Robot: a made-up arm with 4 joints.
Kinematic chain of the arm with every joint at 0, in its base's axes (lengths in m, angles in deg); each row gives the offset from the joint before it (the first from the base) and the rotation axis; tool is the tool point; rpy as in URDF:
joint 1: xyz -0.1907 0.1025 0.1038 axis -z
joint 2: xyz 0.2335 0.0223 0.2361 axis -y
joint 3: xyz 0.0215 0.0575 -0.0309 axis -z
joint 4: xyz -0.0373 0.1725 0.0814 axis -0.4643 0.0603 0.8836
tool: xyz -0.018 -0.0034 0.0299 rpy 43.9 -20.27 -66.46
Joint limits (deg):
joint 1: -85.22..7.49
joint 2: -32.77..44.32
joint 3: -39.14..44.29
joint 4: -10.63..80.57
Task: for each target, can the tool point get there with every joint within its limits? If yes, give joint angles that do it. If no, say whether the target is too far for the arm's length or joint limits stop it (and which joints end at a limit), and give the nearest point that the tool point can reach.
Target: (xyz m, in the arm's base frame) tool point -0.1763 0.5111 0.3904
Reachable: yes | joints -49.57 -25.72 27.56 67.12
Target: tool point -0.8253 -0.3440 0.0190
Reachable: no: too far | nearest point -0.3650 0.2032 0.3125 | short by 0.773 m
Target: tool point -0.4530 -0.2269 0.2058
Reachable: no: joint limits stop it (at a limit: joint 1, joint 2, joint 3, joint 4) | nearest point -0.3589 0.2022 0.3069 | short by 0.451 m
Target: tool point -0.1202 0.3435 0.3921
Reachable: yes | joints -13.45 16.99 -21.23 28.00
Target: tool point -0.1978 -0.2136 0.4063
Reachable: no: joint limits stop it (at a limit: joint 1, joint 3, joint 4) | nearest point -0.3591 0.1996 0.3581 | short by 0.446 m
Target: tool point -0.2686 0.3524 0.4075
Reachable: yes | joints -49.23 8.65 -18.78 16.38
